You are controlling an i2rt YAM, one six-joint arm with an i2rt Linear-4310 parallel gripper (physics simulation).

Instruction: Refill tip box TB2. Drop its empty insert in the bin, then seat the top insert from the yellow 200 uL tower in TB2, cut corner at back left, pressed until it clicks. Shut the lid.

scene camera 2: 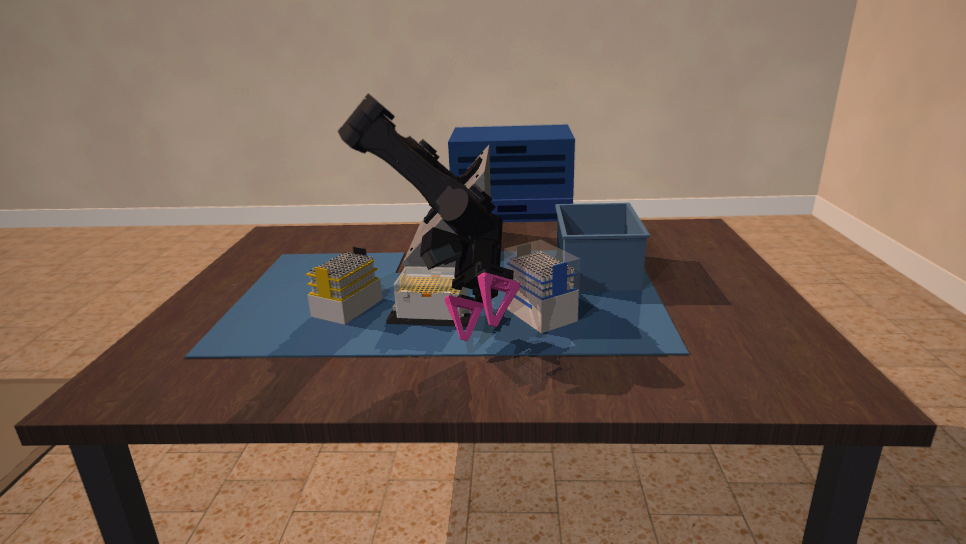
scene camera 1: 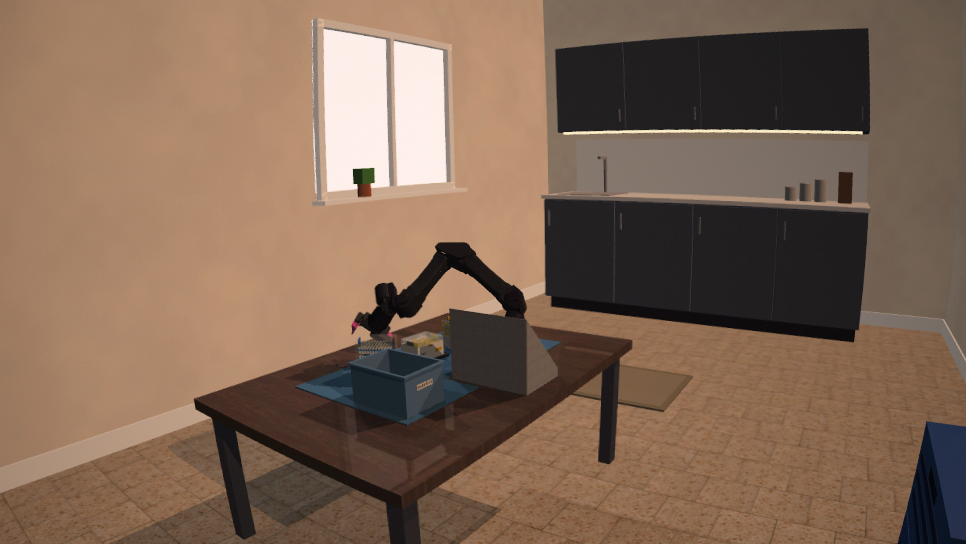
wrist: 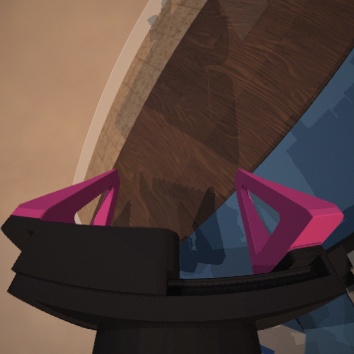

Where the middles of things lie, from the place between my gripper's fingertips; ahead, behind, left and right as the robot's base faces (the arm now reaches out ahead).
Labels:
Right now the blue-banded tip tower [scene camera 2: 548,298] is 190 mm behind my hand and 80 mm to the left of it. Also, from my hand: blue bin [scene camera 2: 610,239]: 410 mm behind, 180 mm to the left.

